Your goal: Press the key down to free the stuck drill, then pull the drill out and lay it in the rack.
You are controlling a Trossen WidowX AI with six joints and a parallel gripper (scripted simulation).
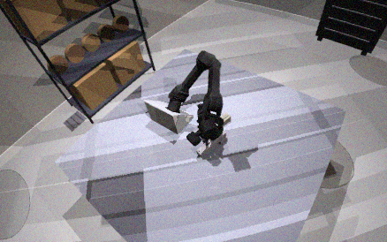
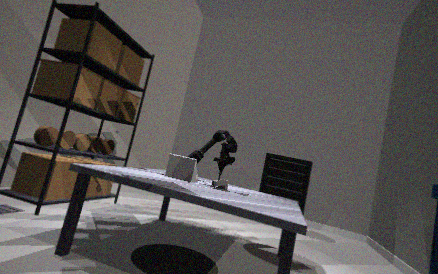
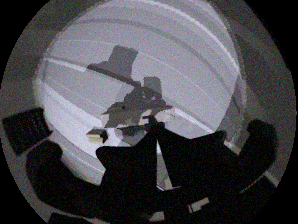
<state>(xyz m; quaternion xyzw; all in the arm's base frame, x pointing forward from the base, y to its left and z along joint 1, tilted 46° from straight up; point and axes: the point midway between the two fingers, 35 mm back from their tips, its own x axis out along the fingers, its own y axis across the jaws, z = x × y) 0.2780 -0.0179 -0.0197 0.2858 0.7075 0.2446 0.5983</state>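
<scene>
The dark key lies 30 mm below my gripper tip. Also, from my gripper tip: thin orange drill: 60 mm to the left, 70 mm below; then light grey block: 40 mm to the left, 80 mm below.
</scene>
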